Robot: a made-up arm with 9 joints. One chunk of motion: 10 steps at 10 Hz.
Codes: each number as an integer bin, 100 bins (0 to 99) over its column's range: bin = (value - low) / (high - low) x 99, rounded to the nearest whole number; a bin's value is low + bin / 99 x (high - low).
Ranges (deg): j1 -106..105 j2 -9..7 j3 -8..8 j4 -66..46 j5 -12..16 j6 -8..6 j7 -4..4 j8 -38..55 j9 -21..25
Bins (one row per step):
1: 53 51 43 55 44 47 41 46 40
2: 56 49 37 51 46 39 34 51 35
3: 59 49 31 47 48 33 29 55 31
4: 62 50 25 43 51 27 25 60 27
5: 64 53 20 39 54 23 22 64 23
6: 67 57 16 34 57 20 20 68 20
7: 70 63 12 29 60 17 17 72 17
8: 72 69 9 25 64 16 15 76 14
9: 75 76 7 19 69 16 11 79 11
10: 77 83 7 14 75 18 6 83 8
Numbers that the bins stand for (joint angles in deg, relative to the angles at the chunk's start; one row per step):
1: 6.96 -0.76 -1.05 -3.78 0.44 -1.35 -0.69 5.21 -2.41
2: 13.35 -1.08 -2.02 -8.30 1.01 -2.48 -1.25 9.91 -4.74
3: 19.75 -1.08 -2.99 -12.83 1.58 -3.33 -1.66 13.67 -6.60
4: 26.14 -0.92 -3.96 -17.35 2.42 -4.18 -1.98 18.36 -8.45
5: 30.40 -0.43 -4.77 -21.88 3.27 -4.75 -2.22 22.12 -10.31
6: 36.80 0.21 -5.41 -27.54 4.12 -5.17 -2.38 25.88 -11.71
7: 43.19 1.18 -6.06 -33.19 4.97 -5.60 -2.63 29.64 -13.10
8: 47.45 2.15 -6.55 -37.72 6.10 -5.74 -2.79 33.39 -14.49
9: 53.85 3.28 -6.87 -44.51 7.52 -5.74 -3.11 36.21 -15.89
10: 58.11 4.41 -6.87 -50.16 9.21 -5.45 -3.52 39.97 -17.28

